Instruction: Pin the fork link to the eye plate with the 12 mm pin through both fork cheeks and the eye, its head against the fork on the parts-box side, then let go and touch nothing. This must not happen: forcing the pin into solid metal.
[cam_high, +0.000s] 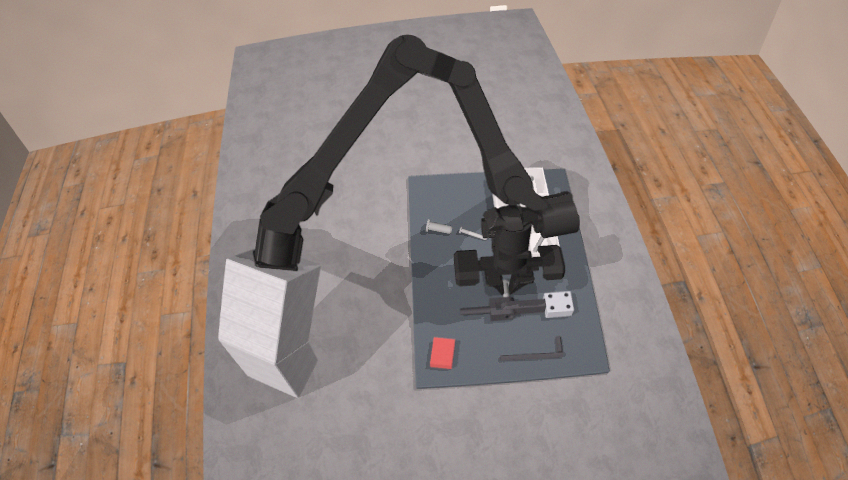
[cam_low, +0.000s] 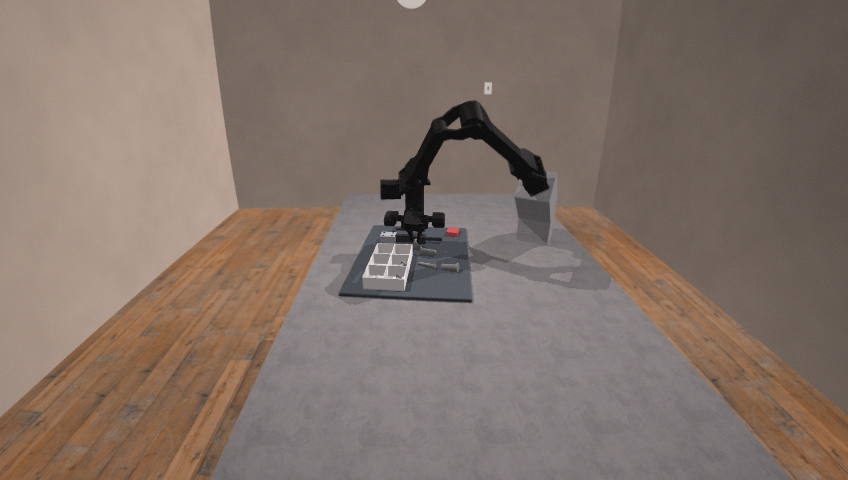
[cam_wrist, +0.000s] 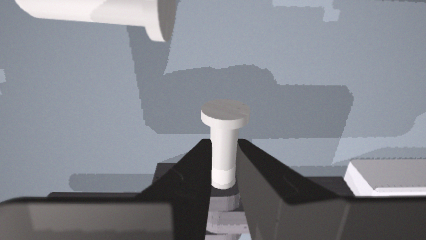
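Right now the eye plate is 4 cm to the right of my hand, 3 cm below it and 1 cm ahead of it. From my hand the other things lie so: dark L-shaped key (13 cm to the right, 4 cm below, 4 cm ahead); white parts box (16 cm to the left, 7 cm ahead, 4 cm below); red block (13 cm behind, 10 cm to the right, 4 cm below).
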